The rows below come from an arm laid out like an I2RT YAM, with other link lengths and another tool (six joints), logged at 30 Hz.
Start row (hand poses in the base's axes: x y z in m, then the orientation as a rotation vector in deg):
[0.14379, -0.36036, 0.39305, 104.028, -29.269, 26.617]
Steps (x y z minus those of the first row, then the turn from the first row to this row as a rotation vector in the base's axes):
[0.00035, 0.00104, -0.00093, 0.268, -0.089, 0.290]
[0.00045, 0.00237, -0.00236, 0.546, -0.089, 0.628]
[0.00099, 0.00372, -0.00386, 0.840, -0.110, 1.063]
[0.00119, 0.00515, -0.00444, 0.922, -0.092, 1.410]
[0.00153, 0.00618, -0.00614, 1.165, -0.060, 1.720]
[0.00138, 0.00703, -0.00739, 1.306, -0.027, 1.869]
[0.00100, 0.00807, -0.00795, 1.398, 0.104, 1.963]
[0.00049, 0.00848, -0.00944, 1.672, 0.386, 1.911]
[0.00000, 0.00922, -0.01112, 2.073, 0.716, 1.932]
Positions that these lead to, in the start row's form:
[0.14414, -0.35932, 0.39212, 104.367, -29.157, 26.850]
[0.14424, -0.35799, 0.39069, 104.745, -28.944, 27.031]
[0.14478, -0.35664, 0.38919, 105.166, -28.663, 27.295]
[0.14498, -0.35521, 0.38861, 105.360, -28.367, 27.500]
[0.14532, -0.35418, 0.38691, 105.698, -28.143, 27.639]
[0.14517, -0.35333, 0.38566, 105.887, -28.031, 27.685]
[0.14479, -0.35229, 0.38510, 106.025, -27.885, 27.610]
[0.14428, -0.35188, 0.38361, 106.312, -27.822, 27.261]
[0.14379, -0.35114, 0.38193, 106.752, -27.699, 26.893]

